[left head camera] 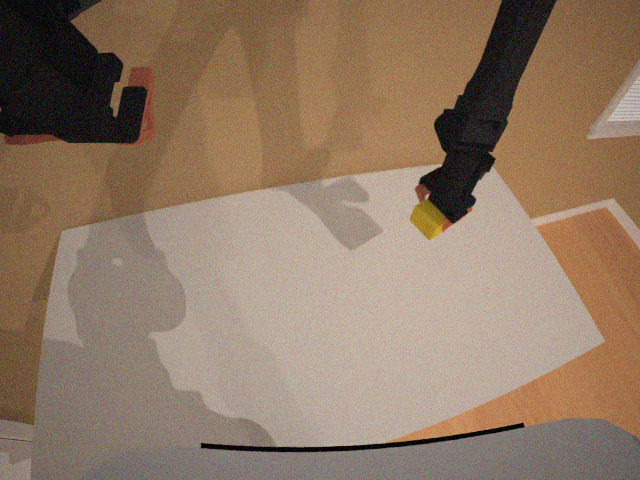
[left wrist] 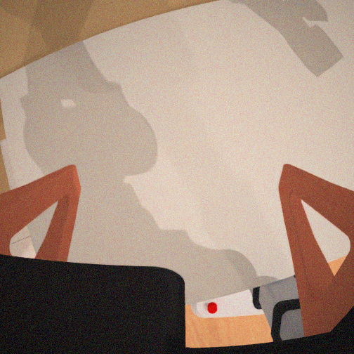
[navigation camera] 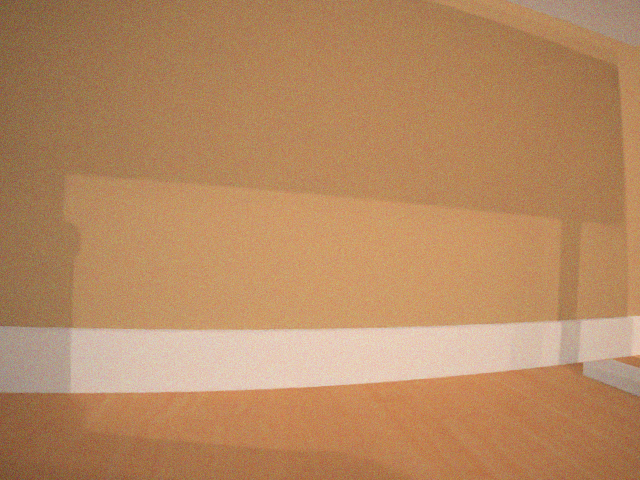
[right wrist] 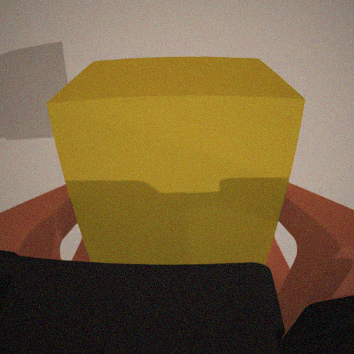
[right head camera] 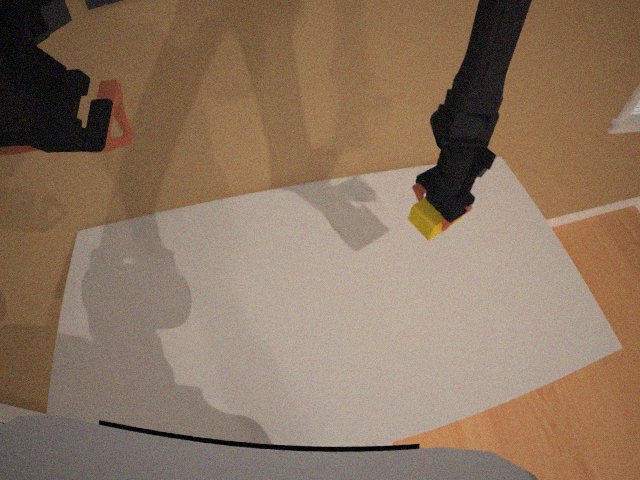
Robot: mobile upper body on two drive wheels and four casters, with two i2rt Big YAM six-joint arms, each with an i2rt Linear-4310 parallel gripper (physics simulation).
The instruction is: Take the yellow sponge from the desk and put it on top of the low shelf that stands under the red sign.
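Frame: origin at the left arm's base, x down, y back, z left, level; metres.
Where they show: left gripper, fingertip midpoint: (left head camera: 112, 131) (right head camera: 95, 139); right gripper, fingertip midpoint: (right head camera: 434, 219).
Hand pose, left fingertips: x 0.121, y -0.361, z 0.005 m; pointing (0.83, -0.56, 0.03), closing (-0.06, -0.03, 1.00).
Note:
Each offset is from my left fingertips to the top centre of the thing. "spot": to the spot under its first point. Level surfaces: height alone.
The yellow sponge @[dx +0.293, dy -0.156, dz -0.481 m] (left head camera: 428, 222) (right head camera: 425, 221) (right wrist: 175, 140) is a block held between the fingers of my right gripper (left head camera: 434, 209) (right head camera: 432, 208) (right wrist: 177, 174). It hangs above the white desk @[dx +0.569 m] (left head camera: 336, 310) (right head camera: 336, 310) (left wrist: 210, 110) (right wrist: 325, 45), near its far right corner, with its shadow apart from it on the desk top. My left gripper (left wrist: 179, 175) (left head camera: 80, 138) is wide open with no object between its fingers, at the upper left of the head views. The low shelf and the red sign do not show in any view.
A tan wall (navigation camera: 310, 248) with a white baseboard (navigation camera: 258, 356) rises beyond the wooden floor @[dx +1.289 m] (navigation camera: 361, 423). A low white-grey piece @[spot: dx +1.269, dy -0.522, dz -0.751 m] (navigation camera: 610, 374) lies at the right in the navigation view. A white-framed panel (left head camera: 622, 111) is at the right edge. Part of the robot's grey body (left head camera: 361, 465) borders the desk.

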